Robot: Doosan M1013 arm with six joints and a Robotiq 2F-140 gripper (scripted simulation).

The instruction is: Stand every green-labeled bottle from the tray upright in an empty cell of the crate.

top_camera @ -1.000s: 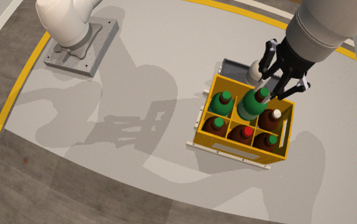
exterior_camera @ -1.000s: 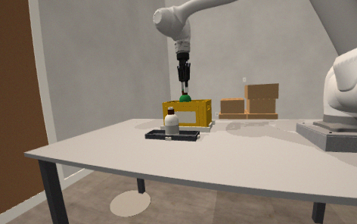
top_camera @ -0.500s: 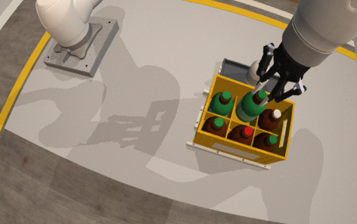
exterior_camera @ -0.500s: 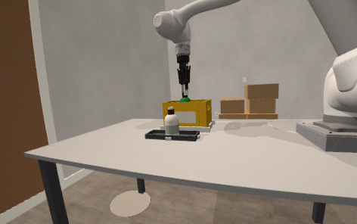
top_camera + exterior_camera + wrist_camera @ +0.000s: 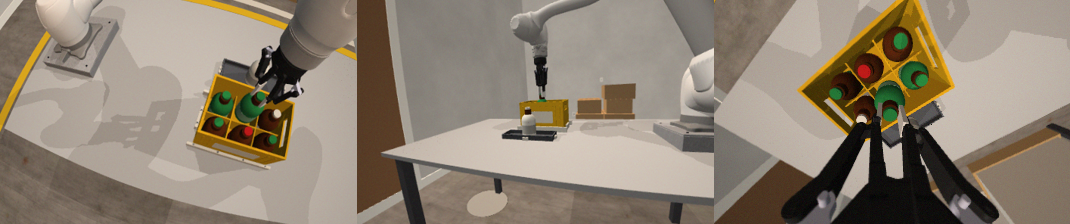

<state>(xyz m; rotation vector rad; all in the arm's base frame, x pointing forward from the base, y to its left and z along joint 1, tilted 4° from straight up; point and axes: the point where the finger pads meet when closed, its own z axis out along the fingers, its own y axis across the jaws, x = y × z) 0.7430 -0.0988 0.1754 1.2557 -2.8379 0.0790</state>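
My hand is 150 mm above the yellow crate and 40 mm to the left of it. Round my hand: red-capped bottle (150 mm below, 90 mm to the right); brown bottle (150 mm below, 80 mm ahead); white-labeled bottle (180 mm to the left, 150 mm below, 20 mm ahead).
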